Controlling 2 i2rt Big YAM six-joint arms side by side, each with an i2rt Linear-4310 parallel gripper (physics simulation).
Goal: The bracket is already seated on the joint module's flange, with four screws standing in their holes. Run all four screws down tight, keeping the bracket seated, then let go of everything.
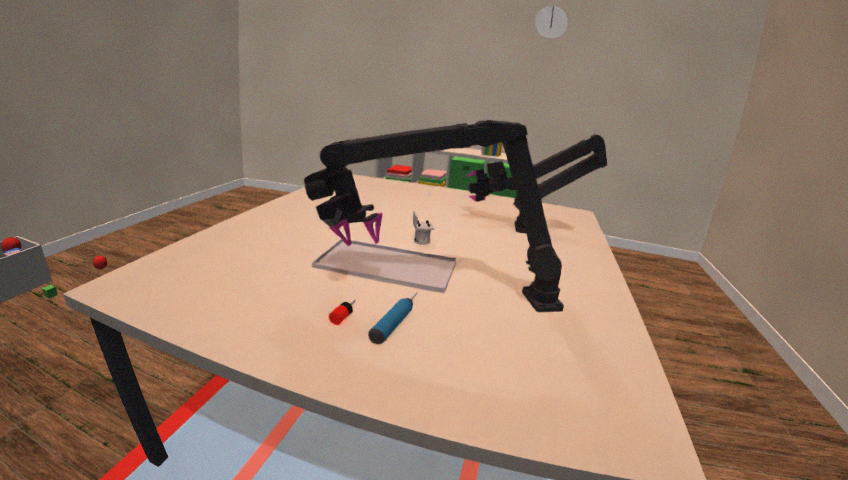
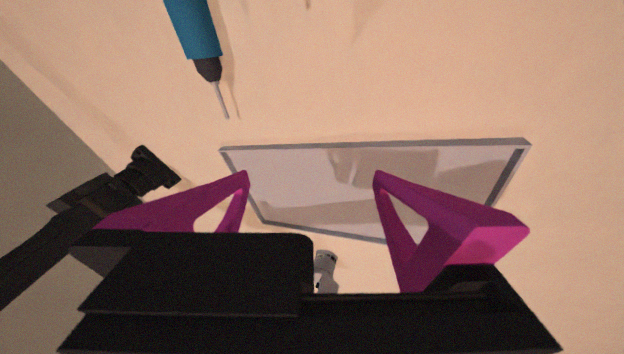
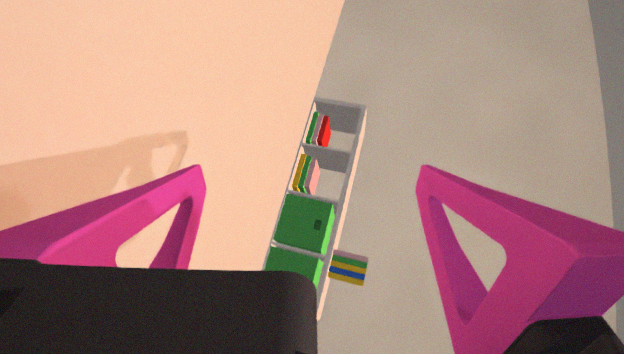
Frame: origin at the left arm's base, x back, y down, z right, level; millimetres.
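Where they show: left gripper, fingertip midpoint: [image 1: 363, 244] [image 2: 311, 177]; right gripper, fingertip midpoint: [image 1: 467, 186] [image 3: 311, 176]; left arm's base, origin of the base link: [image 1: 541, 300] [image 2: 158, 167]; right arm's base, origin of the base link: [image 1: 524, 228].
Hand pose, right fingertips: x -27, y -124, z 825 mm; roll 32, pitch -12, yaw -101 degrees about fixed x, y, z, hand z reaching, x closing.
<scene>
Each offset is from my right fingertips to the top centre of the thing.
The grey joint module @(dx -265, dy +60, dz -392 mm) [image 1: 422, 237] [image 2: 327, 257] stands upright on the table behind the tray. The pale bracket [image 1: 414, 220] [image 2: 328, 285] sits on its top, with small dark screw heads; how deep they sit is too small to tell. A blue screwdriver @(dx -399, dy +83, dz -902 mm) [image 1: 393, 318] [image 2: 194, 27] lies in front of the tray, and a short red screwdriver @(dx -529, dy +90, dz -879 mm) [image 1: 339, 313] lies to its left. My left gripper [image 1: 363, 242] [image 2: 311, 177] is open and empty above the tray's far left part, left of the module. My right gripper [image 1: 472, 185] [image 3: 311, 176] is open and empty, behind and right of the module.
A shallow grey tray @(dx -409, dy +108, dz -592 mm) [image 1: 380, 278] [image 2: 375, 144] lies between the module and the screwdrivers. The left arm's base [image 1: 542, 297] stands right of the blue screwdriver. A shelf unit [image 3: 357, 145] with books and green boxes stands beyond the table edge.
</scene>
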